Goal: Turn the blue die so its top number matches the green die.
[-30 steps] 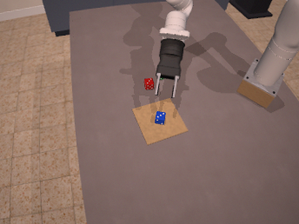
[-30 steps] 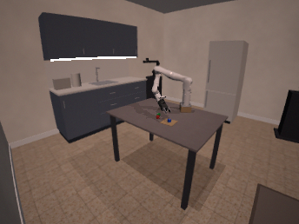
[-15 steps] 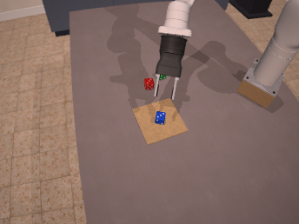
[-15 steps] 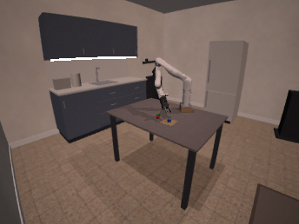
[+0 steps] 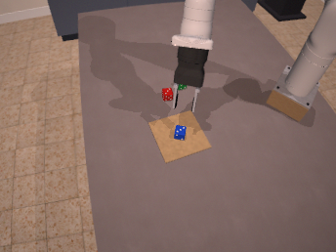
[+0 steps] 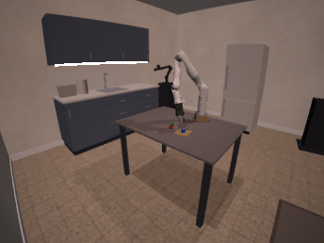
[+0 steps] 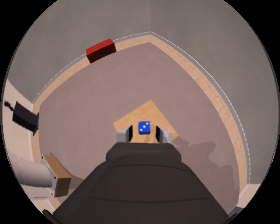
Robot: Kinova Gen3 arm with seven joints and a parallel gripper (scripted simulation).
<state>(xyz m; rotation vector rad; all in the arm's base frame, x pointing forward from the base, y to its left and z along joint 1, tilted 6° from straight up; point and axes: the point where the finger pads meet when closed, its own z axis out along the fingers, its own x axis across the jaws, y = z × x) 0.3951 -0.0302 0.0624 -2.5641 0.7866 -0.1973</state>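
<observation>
Now: the blue die 10 mm ahead of my hand, 30 mm to the left of it and 100 mm below it. Round my hand: red die (120 mm to the right, 100 mm below); tan mat (10 mm ahead, 20 mm to the left, 110 mm below); green die (60 mm behind, 150 mm to the right, 100 mm below).
</observation>
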